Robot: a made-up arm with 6 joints.
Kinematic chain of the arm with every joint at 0, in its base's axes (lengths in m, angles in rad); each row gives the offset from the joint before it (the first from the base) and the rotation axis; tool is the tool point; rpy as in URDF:
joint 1: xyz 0 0 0.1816 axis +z
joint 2: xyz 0 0 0 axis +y
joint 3: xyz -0.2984 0 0.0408 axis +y
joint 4: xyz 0.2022 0 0.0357 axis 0.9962 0 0.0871
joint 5: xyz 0 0 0 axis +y
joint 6: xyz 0.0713 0 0.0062 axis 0.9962 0 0.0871
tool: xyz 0 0 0 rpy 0 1.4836 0
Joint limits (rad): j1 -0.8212..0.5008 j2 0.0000..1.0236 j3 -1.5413..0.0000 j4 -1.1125..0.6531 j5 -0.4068..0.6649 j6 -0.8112..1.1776
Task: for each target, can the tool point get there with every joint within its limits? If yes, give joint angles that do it. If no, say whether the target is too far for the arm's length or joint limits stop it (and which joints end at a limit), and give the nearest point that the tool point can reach.
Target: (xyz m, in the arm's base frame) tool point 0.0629 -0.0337 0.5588
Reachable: yes | joints -0.4704 0.8248 -1.1681 -0.8556 0.0280 -0.6155
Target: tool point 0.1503 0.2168 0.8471
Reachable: no: too far | nearest point 0.0610 0.0580 0.6411 | short by 0.275 m
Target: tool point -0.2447 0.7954 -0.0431
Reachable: no: too far | nearest point -0.2280 0.2711 0.4899 | short by 0.748 m
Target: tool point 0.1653 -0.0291 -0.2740
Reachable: no: joint limits stop it (at a limit: joint 2, joint 3) | nearest point 0.0330 -0.0058 0.2344 | short by 0.526 m
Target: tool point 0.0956 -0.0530 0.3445
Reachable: yes | joints -0.4614 0.9199 -0.4208 -0.7103 0.1056 0.6201
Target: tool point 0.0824 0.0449 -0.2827
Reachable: no: joint limits stop it (at a limit: joint 1, joint 2, joint 3, joint 5) | nearest point -0.0195 0.0315 0.2196 | short by 0.513 m
